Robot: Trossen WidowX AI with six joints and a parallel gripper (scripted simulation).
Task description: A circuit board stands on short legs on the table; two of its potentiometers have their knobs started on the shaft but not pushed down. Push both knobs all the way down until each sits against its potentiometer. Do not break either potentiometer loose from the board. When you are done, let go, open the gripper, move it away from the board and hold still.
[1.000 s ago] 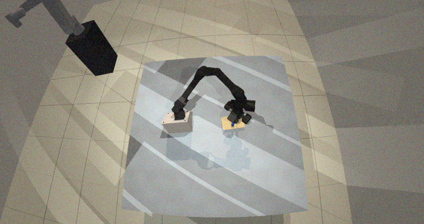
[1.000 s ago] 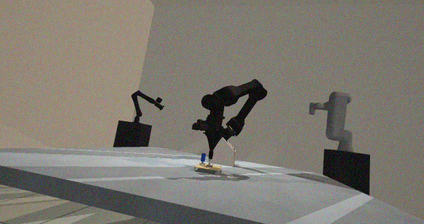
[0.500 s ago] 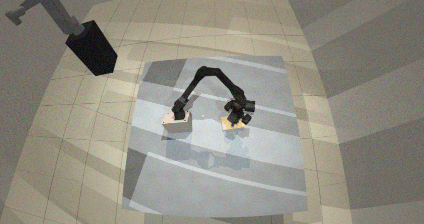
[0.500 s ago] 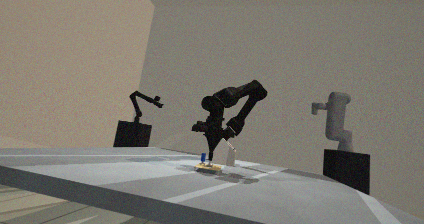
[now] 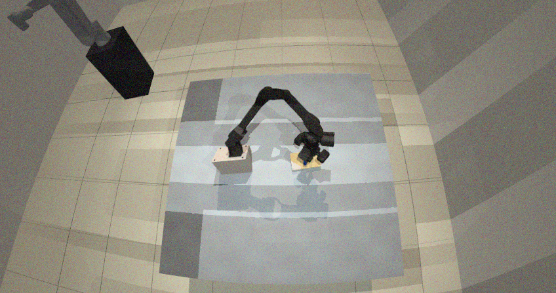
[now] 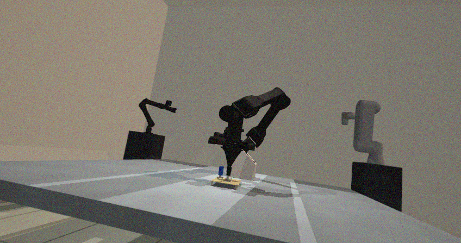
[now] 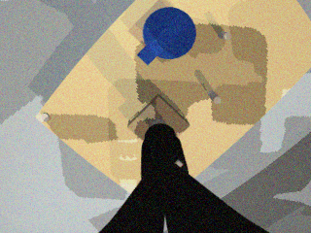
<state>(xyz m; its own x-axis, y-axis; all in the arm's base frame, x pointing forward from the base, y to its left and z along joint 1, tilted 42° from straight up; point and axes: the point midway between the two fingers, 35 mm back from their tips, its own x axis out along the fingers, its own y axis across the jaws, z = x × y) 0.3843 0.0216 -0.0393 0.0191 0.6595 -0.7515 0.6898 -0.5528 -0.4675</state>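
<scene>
Now: the blue knob 4 cm behind my gripper tip, 3 cm to the right of it and 2 cm below it.
</scene>
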